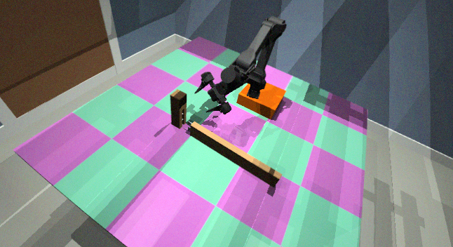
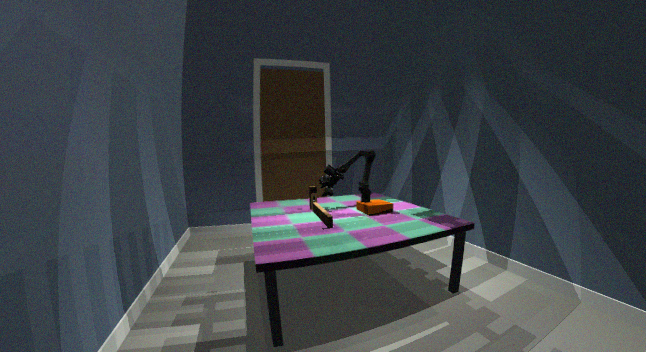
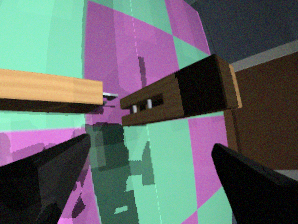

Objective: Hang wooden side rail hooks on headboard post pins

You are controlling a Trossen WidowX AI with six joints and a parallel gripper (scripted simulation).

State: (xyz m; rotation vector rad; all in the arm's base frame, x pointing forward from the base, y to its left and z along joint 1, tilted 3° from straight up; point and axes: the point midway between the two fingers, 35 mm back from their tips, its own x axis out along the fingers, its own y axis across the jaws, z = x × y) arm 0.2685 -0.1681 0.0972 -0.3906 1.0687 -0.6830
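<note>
Right now my gripper tip is 30 mm short of the wooden headboard post, 90 mm to the left of it and 60 mm above it.
</note>
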